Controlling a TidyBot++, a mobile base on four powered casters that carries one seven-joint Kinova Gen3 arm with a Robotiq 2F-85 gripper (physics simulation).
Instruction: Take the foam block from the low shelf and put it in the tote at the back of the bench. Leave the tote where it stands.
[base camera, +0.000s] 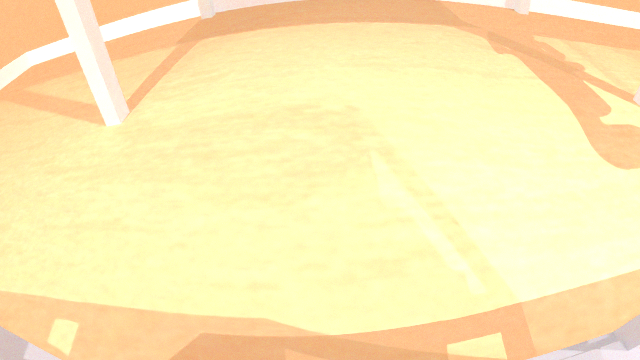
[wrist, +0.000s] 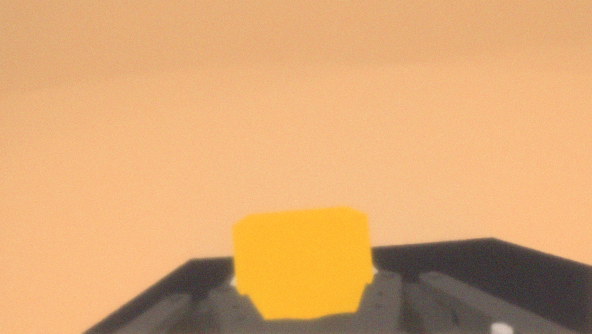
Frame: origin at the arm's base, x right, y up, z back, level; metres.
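Seen in the pictures: gripper, fingertip midpoint: (wrist: 303, 275).
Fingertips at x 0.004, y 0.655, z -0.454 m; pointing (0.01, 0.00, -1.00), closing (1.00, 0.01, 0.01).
Observation:
Offsets run from my fingertips to a thing's top centre. "spot": to the spot under its first point. Level surfaces: height alone.
The yellow foam block @(dy +0.040, dx +0.000, dz +0.023 m) (wrist: 304, 255) shows at the lower middle of the wrist view, with one grey finger against each side. My gripper (wrist: 303, 275) is shut on the foam block. The dark bench top @(dy -0.289 m) (wrist: 480, 262) shows behind and below the block, reaching to both sides of it, with the wall beyond. The block is in front of part of the bench top. The blue tote does not show in either view, and neither does the low shelf. The gripper does not show in the base camera view.
A white bench leg @(spot: dy -0.900, dx -0.501, dz -0.272 m) (base camera: 97, 70) stands on the pale floor @(dy -1.051 m) (base camera: 300, 200) at the left of the base camera view. More white posts (base camera: 206, 7) (base camera: 520, 5) stand at the far side by the white baseboard (base camera: 150, 21). The orange wall (wrist: 300, 125) rises behind the bench top.

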